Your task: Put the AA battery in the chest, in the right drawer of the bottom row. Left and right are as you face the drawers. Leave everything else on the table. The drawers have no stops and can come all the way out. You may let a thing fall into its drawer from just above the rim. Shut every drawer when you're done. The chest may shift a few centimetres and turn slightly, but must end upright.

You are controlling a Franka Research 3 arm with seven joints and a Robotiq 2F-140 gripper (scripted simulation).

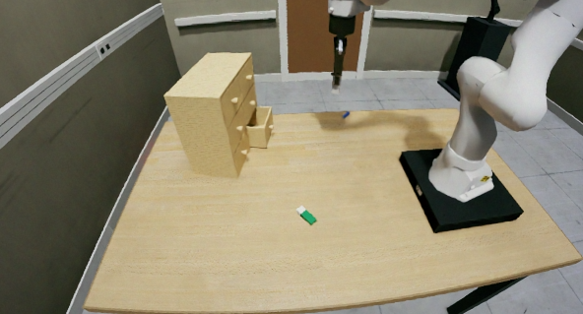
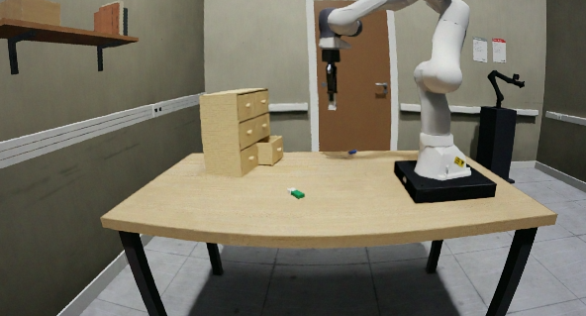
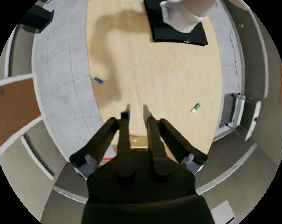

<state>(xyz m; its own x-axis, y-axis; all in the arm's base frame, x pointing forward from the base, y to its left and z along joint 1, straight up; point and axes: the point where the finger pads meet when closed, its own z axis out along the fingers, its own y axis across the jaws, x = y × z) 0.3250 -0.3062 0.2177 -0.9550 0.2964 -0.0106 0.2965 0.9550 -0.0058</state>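
Now: hand 250 mm above the AA battery, 160 mm to the left of it and 120 mm past it. Round my hand: green object: 310 mm to the left, 260 mm below, 160 mm ahead.
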